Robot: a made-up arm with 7 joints.
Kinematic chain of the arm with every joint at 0, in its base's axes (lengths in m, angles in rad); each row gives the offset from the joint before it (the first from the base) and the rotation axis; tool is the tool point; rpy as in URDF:
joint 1: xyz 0 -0.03 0.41 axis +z
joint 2: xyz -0.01 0 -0.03 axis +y
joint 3: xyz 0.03 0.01 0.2 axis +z
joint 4: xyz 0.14 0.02 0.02 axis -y
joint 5: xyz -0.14 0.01 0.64 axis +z
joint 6: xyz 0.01 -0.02 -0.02 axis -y
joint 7: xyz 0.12 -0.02 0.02 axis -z
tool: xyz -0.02 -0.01 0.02 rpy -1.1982 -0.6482 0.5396
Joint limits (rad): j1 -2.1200..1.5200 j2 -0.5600..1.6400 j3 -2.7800..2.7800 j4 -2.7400..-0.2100 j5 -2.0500..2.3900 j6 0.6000..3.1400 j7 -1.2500..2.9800
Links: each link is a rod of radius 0.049 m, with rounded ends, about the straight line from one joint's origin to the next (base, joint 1, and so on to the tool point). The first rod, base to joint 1, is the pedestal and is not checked.
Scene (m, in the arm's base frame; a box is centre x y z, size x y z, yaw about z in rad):
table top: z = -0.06
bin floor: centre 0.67 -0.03 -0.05 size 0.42 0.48 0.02 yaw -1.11
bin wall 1: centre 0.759 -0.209 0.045 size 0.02 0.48 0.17 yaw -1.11
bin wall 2: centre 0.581 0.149 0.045 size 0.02 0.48 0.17 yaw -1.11
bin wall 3: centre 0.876 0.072 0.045 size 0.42 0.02 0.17 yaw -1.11
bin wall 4: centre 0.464 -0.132 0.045 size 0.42 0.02 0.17 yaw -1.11
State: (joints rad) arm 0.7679 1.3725 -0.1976 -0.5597 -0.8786 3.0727 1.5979
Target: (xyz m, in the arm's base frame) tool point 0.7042 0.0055 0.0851
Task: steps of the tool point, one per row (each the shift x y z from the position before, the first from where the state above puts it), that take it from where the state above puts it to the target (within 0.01 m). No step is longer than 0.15 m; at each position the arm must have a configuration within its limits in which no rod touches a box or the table.
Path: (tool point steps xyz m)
1: 0.0694 -0.0497 0.0014
2: 0.0681 -0.0884 0.0169
3: 0.0485 -0.1185 0.0243
4: 0.0146 -0.1329 0.0179
5: -0.0250 -0.1248 -0.0013
6: -0.0604 -0.0924 -0.0257
7: 0.0082 0.0024 -0.0894
8: -0.0082 -0.0023 -0.1010

